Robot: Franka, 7 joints.
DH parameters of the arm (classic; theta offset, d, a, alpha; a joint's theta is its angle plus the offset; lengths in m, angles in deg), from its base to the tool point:
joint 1: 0 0.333 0 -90
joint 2: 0 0 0 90
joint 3: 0 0.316 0.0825 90
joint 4: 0 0 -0.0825 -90
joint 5: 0 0.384 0 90
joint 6: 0 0 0.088 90
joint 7: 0 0.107 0 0
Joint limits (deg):
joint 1: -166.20..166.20
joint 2: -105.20..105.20
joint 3: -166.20..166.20
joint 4: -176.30..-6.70
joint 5: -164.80..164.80
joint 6: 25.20..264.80
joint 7: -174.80..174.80
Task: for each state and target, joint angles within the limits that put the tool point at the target. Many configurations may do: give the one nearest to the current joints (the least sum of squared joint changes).
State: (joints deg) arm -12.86 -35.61 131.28 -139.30 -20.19 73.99 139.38
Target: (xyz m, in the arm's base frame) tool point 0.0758 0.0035 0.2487
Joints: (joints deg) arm -36.63 -52.39 132.93 -176.30 -4.25 61.98 139.38
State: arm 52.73 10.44 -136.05 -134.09 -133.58 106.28 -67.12
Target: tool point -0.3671 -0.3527 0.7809
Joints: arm 30.39 13.58 -162.69 -105.93 -134.95 101.82 -67.12
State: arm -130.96 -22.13 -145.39 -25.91 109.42 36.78 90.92
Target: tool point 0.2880 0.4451 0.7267
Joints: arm -148.87 -31.02 -155.34 -50.81 88.79 25.20 90.92
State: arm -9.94 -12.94 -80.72 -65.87 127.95 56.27 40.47
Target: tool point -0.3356 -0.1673 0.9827
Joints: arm -23.56 -31.24 -84.64 -54.97 131.57 51.39 40.47
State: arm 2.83 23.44 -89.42 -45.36 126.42 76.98 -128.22
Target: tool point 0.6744 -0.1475 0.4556
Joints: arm 19.29 50.38 -68.79 -76.74 109.01 55.64 -128.22
